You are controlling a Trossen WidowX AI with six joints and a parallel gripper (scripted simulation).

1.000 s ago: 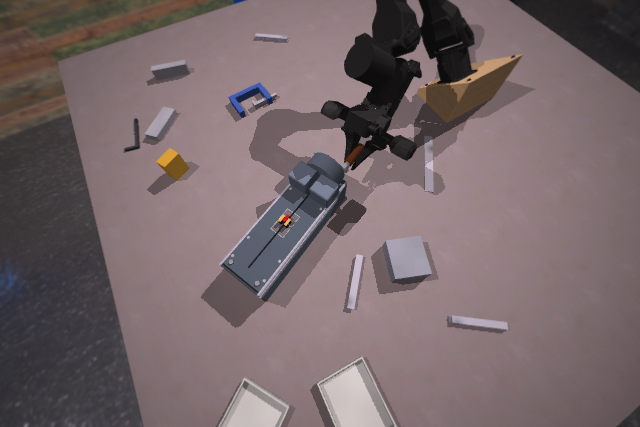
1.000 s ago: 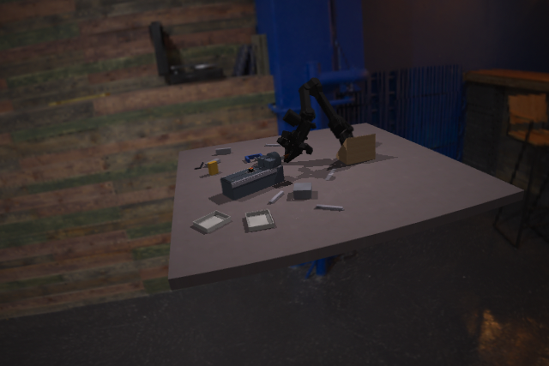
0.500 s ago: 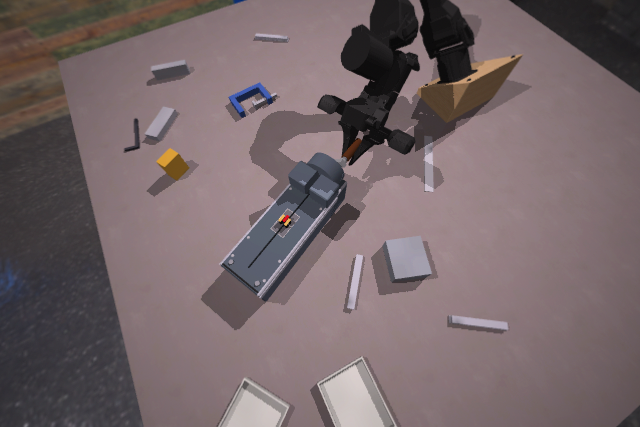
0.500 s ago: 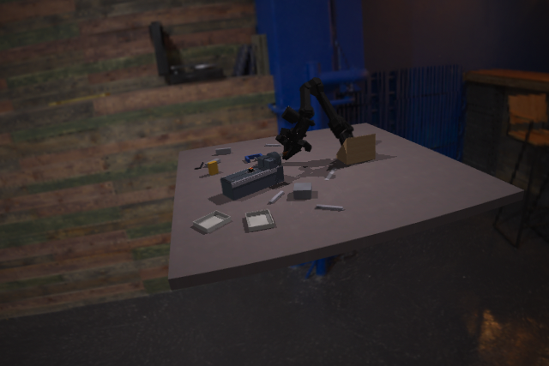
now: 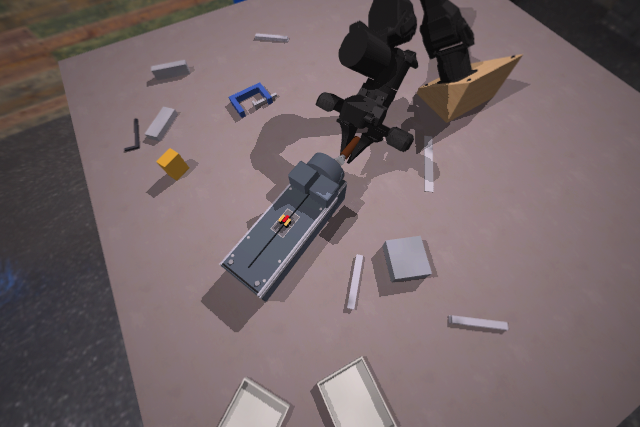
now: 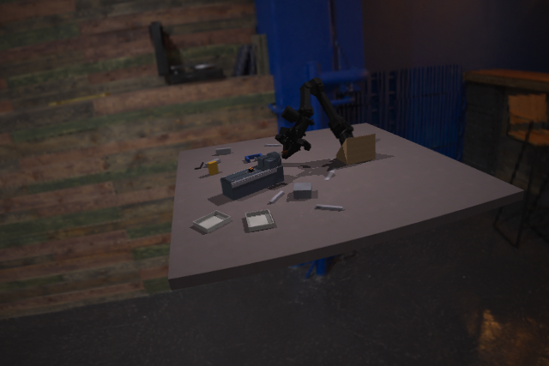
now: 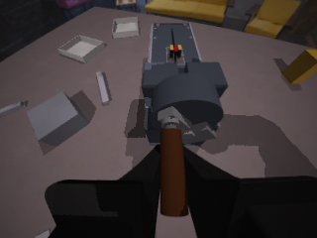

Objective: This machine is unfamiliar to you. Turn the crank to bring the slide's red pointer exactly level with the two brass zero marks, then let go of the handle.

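Now: the brown crank handle 20 mm behind my gripper tip, 10 mm to the right of it and 20 mm above it. From my gripper tip the other things lie so: grey block 10 mm behind, 210 mm to the left, 70 mm below; then blue clamp 60 mm ahead, 320 mm to the right, 80 mm below; then red pointer 160 mm ahead, 50 mm to the left, 10 mm below.
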